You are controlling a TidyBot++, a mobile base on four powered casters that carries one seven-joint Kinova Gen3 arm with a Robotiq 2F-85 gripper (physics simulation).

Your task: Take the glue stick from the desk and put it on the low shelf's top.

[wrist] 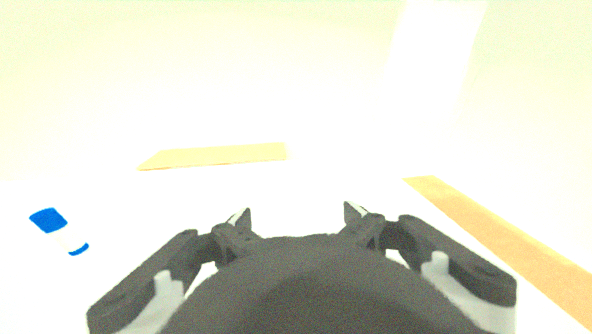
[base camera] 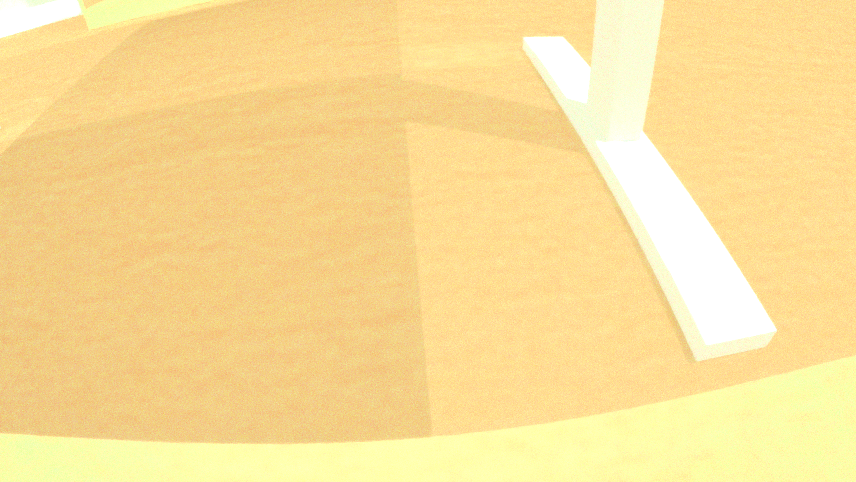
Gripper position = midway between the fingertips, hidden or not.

Note:
I see my gripper (wrist: 297,214), a glue stick (wrist: 50,221), a white desk (base camera: 717,310) and a low shelf (wrist: 218,155).
The white desk also shows in the wrist view (wrist: 124,217). The base camera view misses the glue stick: it is out of frame.

